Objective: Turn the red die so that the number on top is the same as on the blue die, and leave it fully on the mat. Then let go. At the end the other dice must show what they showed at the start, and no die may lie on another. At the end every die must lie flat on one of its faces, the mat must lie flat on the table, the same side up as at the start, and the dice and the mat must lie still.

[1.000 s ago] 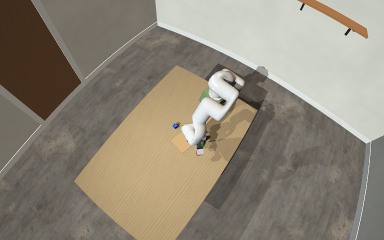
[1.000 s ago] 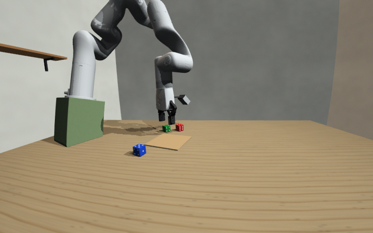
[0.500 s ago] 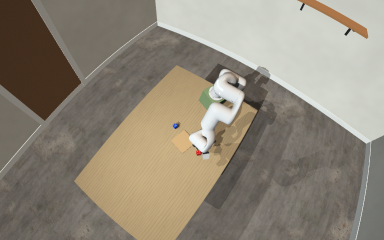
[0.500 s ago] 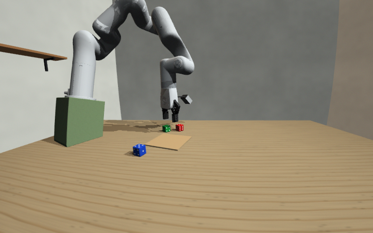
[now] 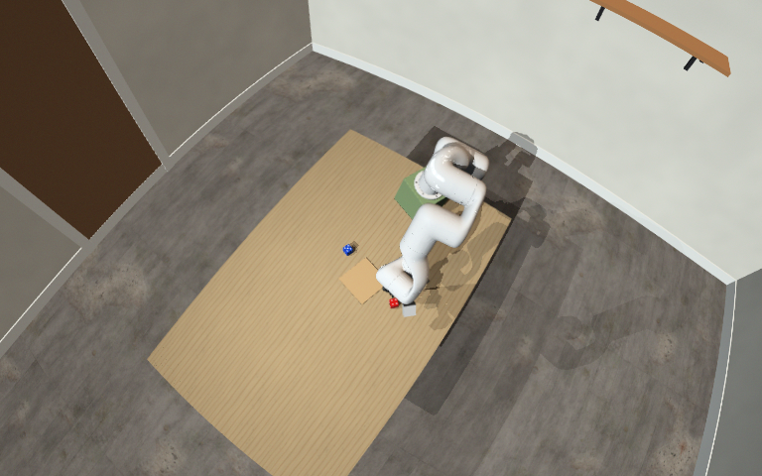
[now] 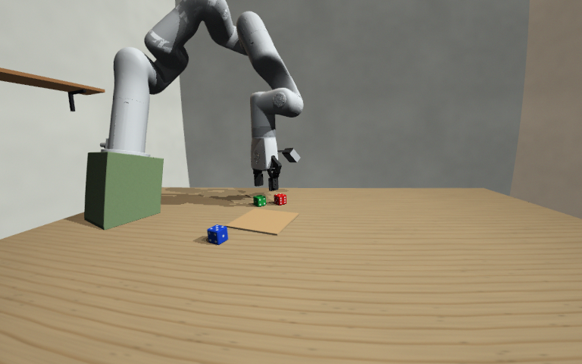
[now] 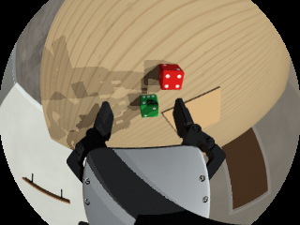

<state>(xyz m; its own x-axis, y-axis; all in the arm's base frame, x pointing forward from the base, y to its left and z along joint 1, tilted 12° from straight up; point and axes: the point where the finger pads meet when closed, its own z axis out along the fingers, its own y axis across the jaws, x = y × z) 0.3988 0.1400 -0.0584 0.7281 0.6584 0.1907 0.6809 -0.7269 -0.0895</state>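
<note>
Right now the green die is 4 cm below my hand, 3 cm to the right of it and 2 cm behind it. Round my hand: blue die 28 cm to the right, 4 cm below, 4 cm behind; then red die 5 cm ahead, 4 cm below, 1 cm to the right; then tan mat 16 cm to the right, 6 cm below, 3 cm ahead.
</note>
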